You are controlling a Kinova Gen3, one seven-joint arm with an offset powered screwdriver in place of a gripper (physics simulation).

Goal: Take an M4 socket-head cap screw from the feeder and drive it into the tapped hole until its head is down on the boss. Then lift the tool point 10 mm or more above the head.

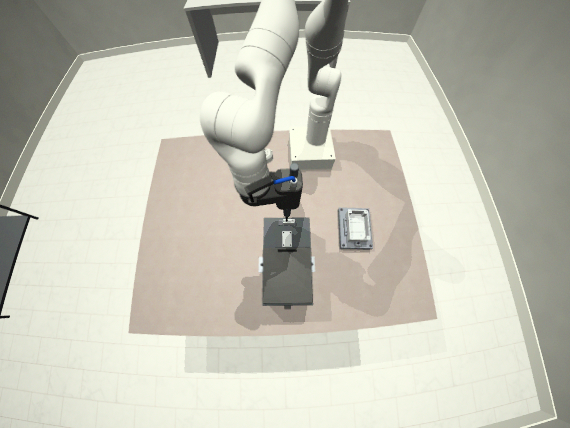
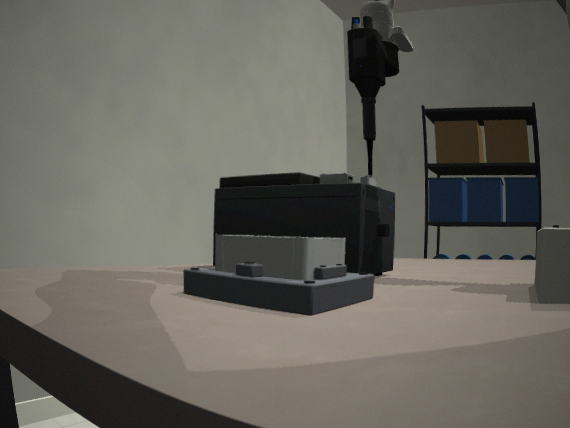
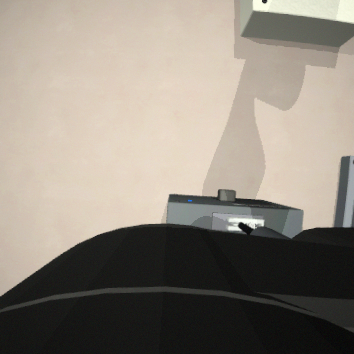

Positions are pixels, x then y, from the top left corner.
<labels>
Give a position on a dark screw feeder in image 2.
311, 215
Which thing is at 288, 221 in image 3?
A dark screw feeder.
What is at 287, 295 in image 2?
A grey fixture plate.
</labels>
